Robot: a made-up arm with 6 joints.
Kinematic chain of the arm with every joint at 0, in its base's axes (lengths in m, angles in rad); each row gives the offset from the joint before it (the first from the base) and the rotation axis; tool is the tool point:
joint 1: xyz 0 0 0.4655 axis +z
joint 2: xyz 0 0 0 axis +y
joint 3: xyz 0 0 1.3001 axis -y
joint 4: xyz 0 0 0 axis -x
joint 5: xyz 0.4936 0 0 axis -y
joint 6: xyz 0 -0.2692 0 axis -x
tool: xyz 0 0 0
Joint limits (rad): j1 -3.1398..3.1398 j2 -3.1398..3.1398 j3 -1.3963..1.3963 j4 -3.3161..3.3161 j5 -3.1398..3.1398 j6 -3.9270..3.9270
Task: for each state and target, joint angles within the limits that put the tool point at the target. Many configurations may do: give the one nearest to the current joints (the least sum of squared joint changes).
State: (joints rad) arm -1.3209 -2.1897 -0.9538 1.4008 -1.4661 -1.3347
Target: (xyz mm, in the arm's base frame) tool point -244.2 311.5 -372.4
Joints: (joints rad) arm -1.1262 -3.0840 -1.3949 1.2438 -1.4661 -1.3347
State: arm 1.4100 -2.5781 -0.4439 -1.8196 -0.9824 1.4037
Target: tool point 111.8 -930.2 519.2
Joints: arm 1.7315 -1.9037 -0.3868 -1.7142 -0.9824 1.4037
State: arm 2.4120 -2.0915 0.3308 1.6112 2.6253 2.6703
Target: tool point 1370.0 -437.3 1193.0
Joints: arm 2.8245 -1.4271 -0.0826 1.5275 2.6253 2.6703
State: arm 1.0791 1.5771 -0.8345 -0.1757 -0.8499 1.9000
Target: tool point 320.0 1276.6 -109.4
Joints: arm 1.5252 1.6302 -0.0856 0.2402 -0.8499 1.9000
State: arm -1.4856 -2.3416 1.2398 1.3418 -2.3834 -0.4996
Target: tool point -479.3 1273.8 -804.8
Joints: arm -1.2328 -2.3158 1.0940 1.4600 -2.3834 -0.4996
